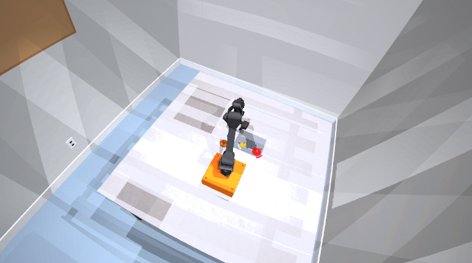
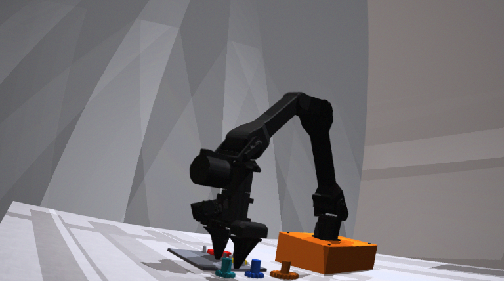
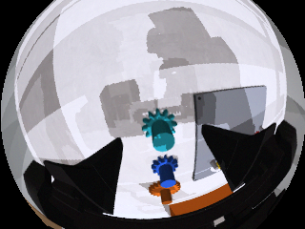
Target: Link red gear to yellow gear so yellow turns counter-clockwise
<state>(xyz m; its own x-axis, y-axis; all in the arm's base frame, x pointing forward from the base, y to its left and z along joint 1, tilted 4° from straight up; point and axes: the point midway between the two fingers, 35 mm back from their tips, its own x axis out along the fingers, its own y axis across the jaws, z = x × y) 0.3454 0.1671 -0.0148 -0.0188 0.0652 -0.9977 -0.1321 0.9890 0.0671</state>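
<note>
The red gear lies 24 cm to the right of my gripper tip, 6 cm behind it and 1 cm below it. The rest, counted from my gripper tip: blue gear 7 cm behind, 1 cm to the right, 1 cm below; orange gear 15 cm behind, 1 cm to the right, 1 cm below; teal gear 1 cm below.
</note>
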